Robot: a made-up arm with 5 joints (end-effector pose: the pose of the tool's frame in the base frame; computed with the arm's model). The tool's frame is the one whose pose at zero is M.
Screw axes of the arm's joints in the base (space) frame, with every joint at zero. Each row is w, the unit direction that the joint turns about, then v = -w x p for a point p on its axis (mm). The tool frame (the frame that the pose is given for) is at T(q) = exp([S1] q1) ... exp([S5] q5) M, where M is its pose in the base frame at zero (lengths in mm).
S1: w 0 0 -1 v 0 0 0
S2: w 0 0 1 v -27 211 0
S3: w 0 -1 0 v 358 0 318
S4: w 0 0 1 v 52 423 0
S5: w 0 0 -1 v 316 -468 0
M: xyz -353 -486 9 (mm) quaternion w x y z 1 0 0 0
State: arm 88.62 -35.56 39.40 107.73 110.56
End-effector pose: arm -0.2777 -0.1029 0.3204 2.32 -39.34 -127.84
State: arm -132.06 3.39 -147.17 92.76 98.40
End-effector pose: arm 0.6798 -0.4683 0.4547 -176.37 32.65 -37.85
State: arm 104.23 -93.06 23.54 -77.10 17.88
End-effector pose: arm 0.5840 0.0993 -0.2228 23.46 1.99 68.14
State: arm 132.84 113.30 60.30 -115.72 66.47
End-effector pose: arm 0.2149 0.6219 -0.2713 -3.83 60.23 156.05
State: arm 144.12 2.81 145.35 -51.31 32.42
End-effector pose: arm -0.4421 -0.0140 0.3172 145.51 -3.56 123.53
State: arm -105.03 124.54 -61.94 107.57 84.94
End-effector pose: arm 0.2447 -0.0576 -0.1865 35.82 54.54 -88.88
